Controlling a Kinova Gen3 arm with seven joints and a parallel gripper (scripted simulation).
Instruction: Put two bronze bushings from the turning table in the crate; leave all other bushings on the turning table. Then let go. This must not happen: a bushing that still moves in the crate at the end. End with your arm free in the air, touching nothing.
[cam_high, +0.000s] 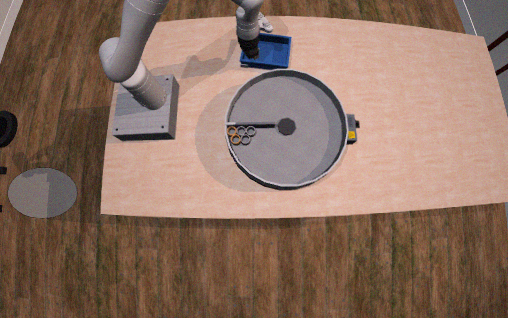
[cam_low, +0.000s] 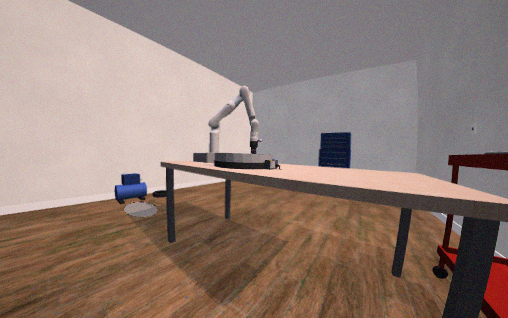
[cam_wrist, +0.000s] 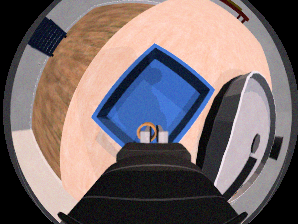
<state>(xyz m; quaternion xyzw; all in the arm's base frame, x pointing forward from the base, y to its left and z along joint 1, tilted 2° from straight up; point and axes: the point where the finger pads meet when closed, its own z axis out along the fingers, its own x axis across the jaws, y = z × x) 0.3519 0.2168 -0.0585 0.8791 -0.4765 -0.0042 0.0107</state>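
My hand is 4 cm short of the blue crate, 3 cm to the right of it and 2 cm above it. Round my hand: grey turning table (30 cm to the right, 12 cm ahead, 1 cm above).
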